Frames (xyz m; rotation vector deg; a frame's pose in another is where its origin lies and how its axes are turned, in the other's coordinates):
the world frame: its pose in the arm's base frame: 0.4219 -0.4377 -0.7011 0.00 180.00 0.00
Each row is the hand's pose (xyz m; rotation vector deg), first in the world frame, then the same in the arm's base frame.
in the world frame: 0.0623 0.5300 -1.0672 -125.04 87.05 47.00
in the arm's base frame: 0.3596 0.0923 0.3661 -39.55 -24.33 -105.22
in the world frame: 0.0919 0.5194 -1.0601 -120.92 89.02 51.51
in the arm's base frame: 0.3300 0.0817 0.3590 -43.23 -25.00 -101.48
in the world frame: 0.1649 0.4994 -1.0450 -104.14 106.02 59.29
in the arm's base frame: 0.2570 0.0617 0.3439 -47.45 -22.58 -83.35
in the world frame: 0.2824 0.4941 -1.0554 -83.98 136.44 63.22
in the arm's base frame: 0.1395 0.0564 0.3543 -45.17 -8.35 -60.00
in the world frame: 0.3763 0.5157 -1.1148 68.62 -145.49 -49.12
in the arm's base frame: 0.0456 0.0780 0.4137 -34.93 12.37 -48.80
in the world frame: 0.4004 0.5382 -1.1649 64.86 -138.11 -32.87
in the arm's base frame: 0.0215 0.1005 0.4638 -24.73 24.87 -48.79
